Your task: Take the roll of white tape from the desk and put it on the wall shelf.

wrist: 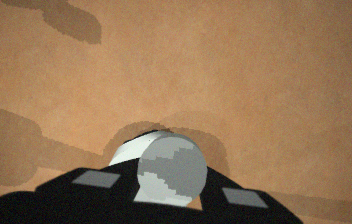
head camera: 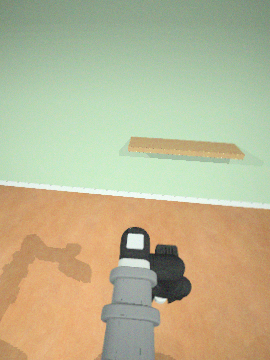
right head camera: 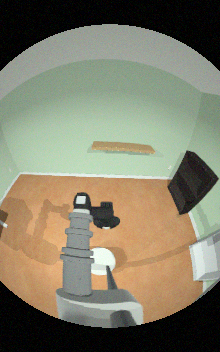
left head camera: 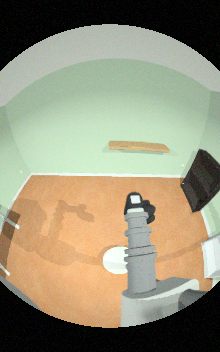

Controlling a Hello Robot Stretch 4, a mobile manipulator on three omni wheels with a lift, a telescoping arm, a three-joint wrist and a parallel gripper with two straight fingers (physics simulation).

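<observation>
The wall shelf (head camera: 185, 148) (left head camera: 139, 146) (right head camera: 122, 147) is a light wooden board on the green wall, and no object shows on it. My gripper (head camera: 171, 287) (right head camera: 106, 221) (wrist: 171, 175) hangs at the arm's end, over the floor and apart from the shelf. It is shut on the roll of white tape (wrist: 172, 167), whose round face shows grey and white between the dark fingers in the wrist view. A small white piece of the roll shows below the gripper in the head view. The fingertips are mostly hidden in the head views.
A dark open cabinet (left head camera: 201, 181) (right head camera: 192, 183) stands at the right wall, with white furniture (left head camera: 213, 257) (right head camera: 206, 257) nearer on that side. White bars, perhaps desk legs, show at the left edge. The round white base (left head camera: 116, 260) (right head camera: 103, 261) is below the arm.
</observation>
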